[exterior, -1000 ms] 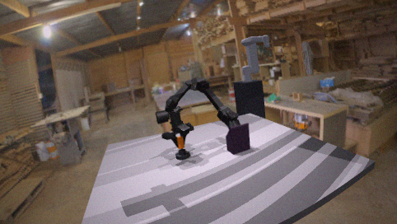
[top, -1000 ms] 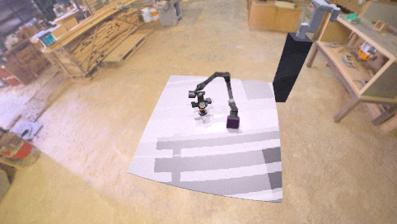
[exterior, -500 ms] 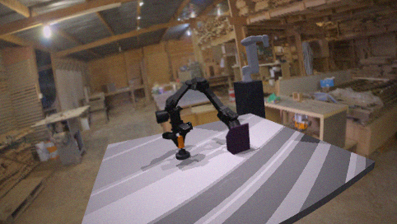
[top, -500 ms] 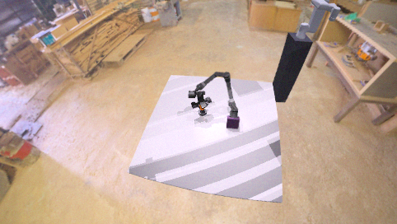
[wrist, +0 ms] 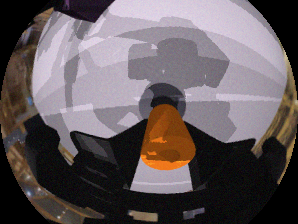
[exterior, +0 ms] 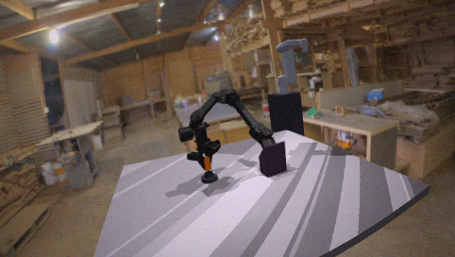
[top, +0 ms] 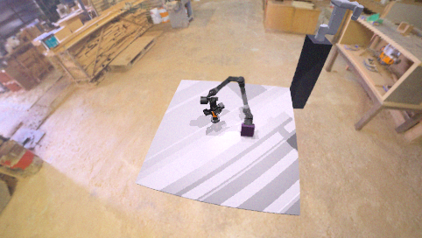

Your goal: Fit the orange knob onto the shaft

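Right now the orange knob is 20 mm above my gripper tip. The rest, counted from my gripper tip: dark round pedestal: 40 mm below.
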